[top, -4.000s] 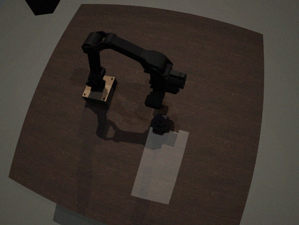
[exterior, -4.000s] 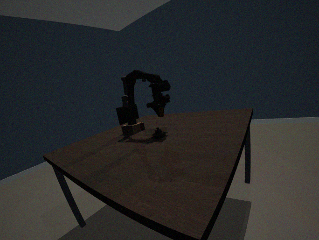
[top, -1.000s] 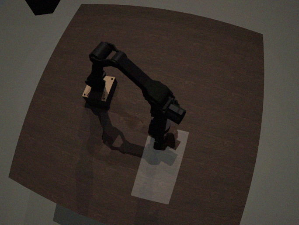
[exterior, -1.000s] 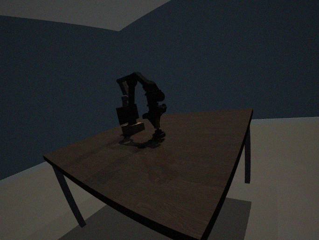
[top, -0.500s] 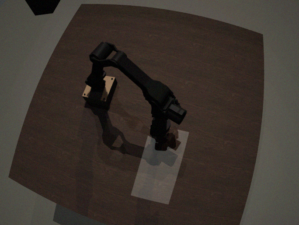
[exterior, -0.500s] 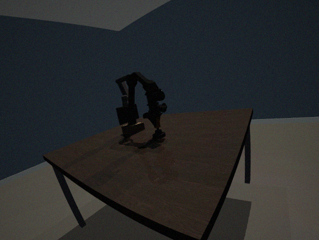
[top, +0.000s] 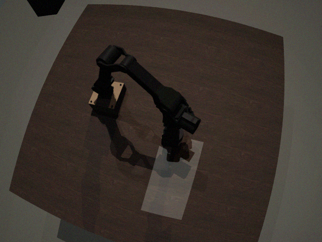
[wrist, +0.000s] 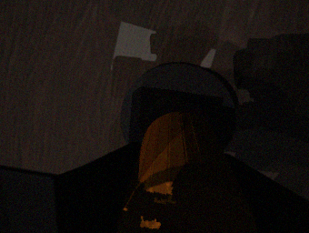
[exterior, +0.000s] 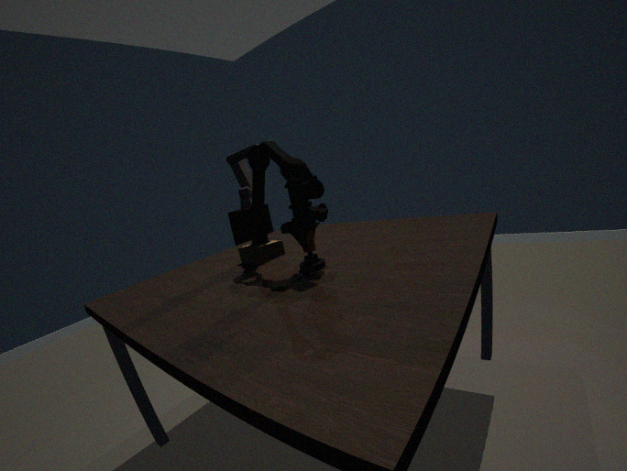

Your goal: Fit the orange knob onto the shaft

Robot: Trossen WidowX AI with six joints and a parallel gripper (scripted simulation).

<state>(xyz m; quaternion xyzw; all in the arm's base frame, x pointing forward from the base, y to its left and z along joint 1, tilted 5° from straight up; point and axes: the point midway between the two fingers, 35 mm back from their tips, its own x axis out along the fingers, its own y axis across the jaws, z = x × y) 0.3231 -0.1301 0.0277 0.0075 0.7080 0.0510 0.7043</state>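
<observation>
My gripper tip is 2 cm below the orange knob. From my gripper tip the other things lie so: round pedestal (4 cm below).
</observation>
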